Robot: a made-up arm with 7 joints.
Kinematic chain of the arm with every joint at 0, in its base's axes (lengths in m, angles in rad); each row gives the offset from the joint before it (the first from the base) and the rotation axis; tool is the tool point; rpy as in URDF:
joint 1: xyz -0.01 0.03 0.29 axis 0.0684 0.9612 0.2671
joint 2: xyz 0 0.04 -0.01 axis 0.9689 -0.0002 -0.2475
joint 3: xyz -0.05 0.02 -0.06 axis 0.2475 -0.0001 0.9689
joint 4: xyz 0.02 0 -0.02 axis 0.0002 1 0
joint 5: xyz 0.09 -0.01 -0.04 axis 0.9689 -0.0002 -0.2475
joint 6: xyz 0.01 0.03 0.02 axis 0.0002 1 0
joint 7: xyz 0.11 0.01 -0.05 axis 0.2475 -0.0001 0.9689
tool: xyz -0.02 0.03 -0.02 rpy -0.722 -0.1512 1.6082
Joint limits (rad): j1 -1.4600..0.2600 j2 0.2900..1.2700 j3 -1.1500..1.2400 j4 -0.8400..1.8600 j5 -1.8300..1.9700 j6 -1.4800..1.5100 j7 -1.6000..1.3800
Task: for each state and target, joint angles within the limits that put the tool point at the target. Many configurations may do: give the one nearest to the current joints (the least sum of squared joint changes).
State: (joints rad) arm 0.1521 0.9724 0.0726 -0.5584 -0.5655 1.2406 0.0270
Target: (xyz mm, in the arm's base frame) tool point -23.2 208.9 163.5
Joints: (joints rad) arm 0.2600 1.2700 -0.4526 -0.3572 -0.9232 1.5100 0.5929
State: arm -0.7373 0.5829 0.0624 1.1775 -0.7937 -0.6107 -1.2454
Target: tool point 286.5 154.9 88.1
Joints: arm -1.1606 0.2900 0.0884 1.3197 -1.2500 -0.2742 -1.5906
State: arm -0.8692 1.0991 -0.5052 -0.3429 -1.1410 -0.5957 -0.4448
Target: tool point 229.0 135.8 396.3
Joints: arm -0.8396 1.1820 -0.2513 -0.1239 -1.1660 -0.6932 -0.4126
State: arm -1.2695 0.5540 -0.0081 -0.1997 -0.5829 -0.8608 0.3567
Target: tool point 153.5 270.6 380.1
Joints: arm -1.0806 0.5326 0.5433 0.1511 -0.7641 -0.8651 0.2470
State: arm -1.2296 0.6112 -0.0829 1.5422 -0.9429 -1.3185 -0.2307
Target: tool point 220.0 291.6 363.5
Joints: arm -1.4600 0.8343 -0.1252 1.2110 -0.8564 -0.9737 -0.5859
